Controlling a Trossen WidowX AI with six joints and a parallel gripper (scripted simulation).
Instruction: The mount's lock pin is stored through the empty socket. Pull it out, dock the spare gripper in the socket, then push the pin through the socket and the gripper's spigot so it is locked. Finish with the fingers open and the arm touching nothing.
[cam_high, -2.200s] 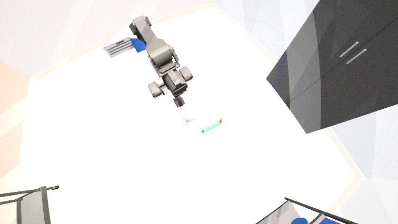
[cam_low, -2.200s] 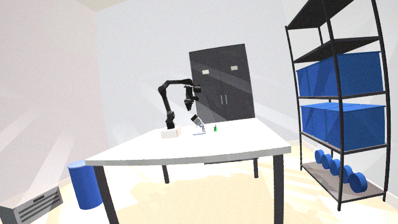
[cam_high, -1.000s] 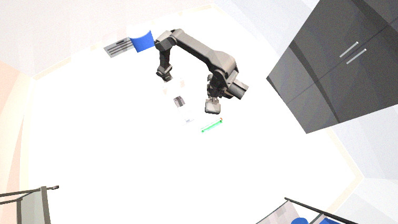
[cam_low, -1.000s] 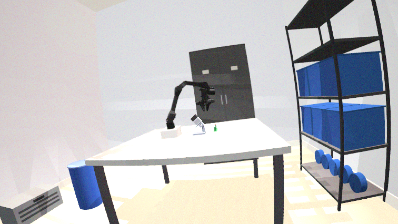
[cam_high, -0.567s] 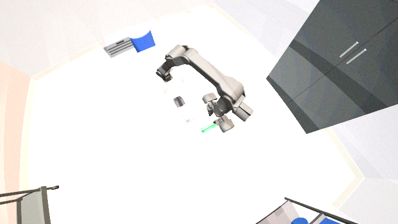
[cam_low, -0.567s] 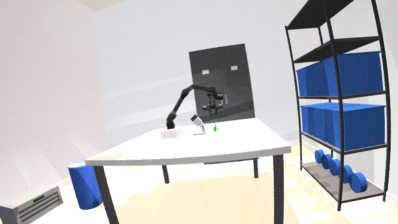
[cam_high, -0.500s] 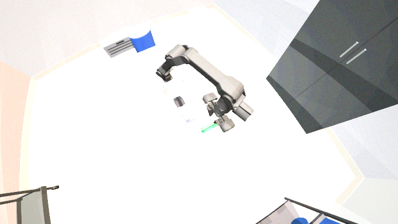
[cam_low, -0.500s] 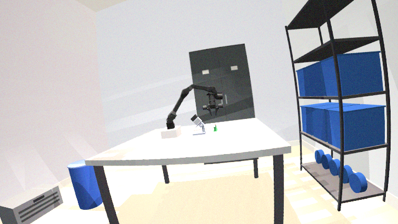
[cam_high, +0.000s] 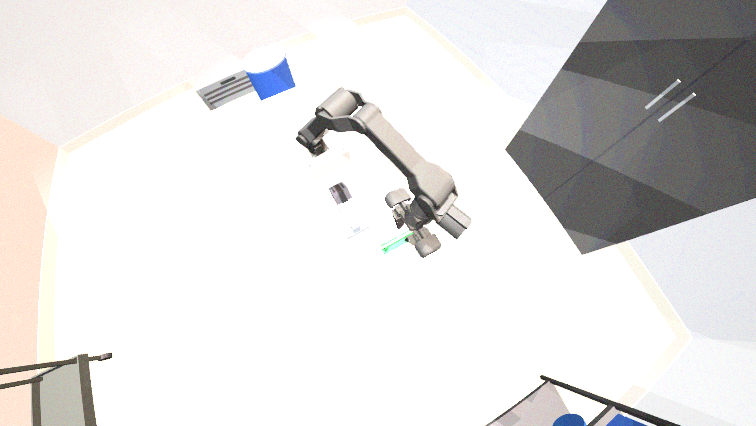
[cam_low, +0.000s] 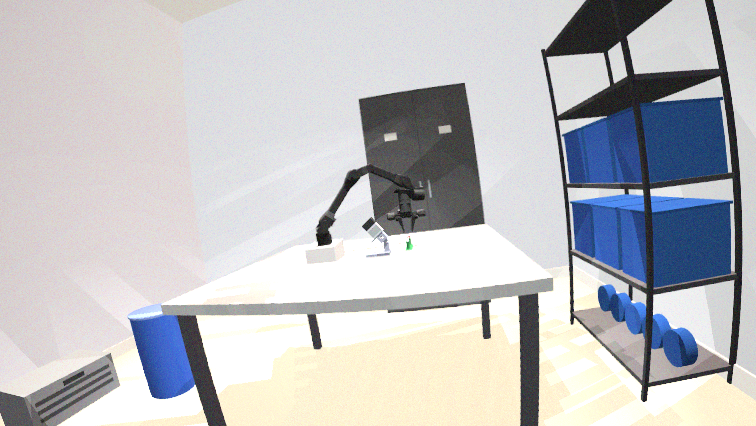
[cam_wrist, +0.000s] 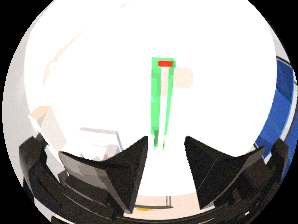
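The translucent green bar is 1 cm to the left of my gripper tip and 6 cm below it. Round my gripper tip: spare gripper (15 cm behind, 10 cm to the right, 4 cm above); mount (13 cm behind, 9 cm to the right, 3 cm below).
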